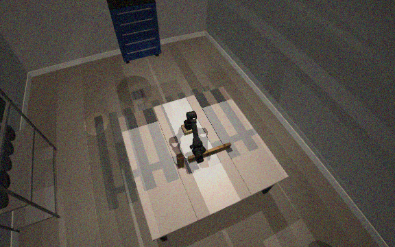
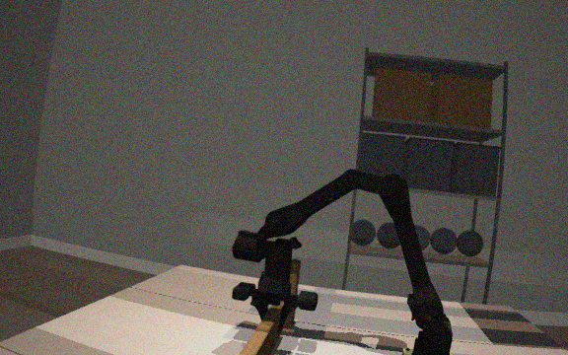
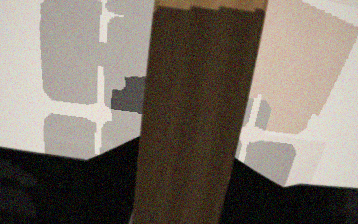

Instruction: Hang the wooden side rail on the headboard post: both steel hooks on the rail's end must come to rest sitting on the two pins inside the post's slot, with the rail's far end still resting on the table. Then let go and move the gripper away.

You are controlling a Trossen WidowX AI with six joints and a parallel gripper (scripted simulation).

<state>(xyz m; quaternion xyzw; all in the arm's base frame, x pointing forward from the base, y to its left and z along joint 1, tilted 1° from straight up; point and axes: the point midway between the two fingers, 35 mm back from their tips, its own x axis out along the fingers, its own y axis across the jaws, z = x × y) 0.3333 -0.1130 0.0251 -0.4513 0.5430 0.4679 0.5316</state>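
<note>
My gripper tip is 20 mm past the headboard post, 150 mm to the left of it and 40 mm below it.
</note>
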